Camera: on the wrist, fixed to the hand. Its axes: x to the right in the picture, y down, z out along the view.
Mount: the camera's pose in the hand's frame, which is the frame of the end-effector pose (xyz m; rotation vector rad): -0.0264 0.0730 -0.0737 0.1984 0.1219 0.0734
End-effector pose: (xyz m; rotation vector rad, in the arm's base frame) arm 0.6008 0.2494 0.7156 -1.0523 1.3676 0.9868
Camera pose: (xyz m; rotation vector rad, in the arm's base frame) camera 0.5115 0.1989 0.7460 -0.9305 1.5792 0.8312
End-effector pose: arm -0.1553 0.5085 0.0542 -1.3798 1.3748 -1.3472
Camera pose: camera -0.2369 0.5360 -0.0093 -1.1222 1.3173 -1.4956
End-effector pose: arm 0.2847 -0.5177 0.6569 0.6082 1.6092 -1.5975
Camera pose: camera 0.3437 -0.4336 0.6269 0.8744 1.5065 -1.7056
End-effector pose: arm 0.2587 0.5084 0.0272 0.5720 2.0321 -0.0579
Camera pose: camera 0.2399 0.5835 0.1012 0.7908 2.1356 -0.1864
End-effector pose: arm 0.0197 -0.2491 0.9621 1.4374 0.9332 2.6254
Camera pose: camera -0.0022 -0.3530 0.9488 -1.2343 -1.0749 -2.4656
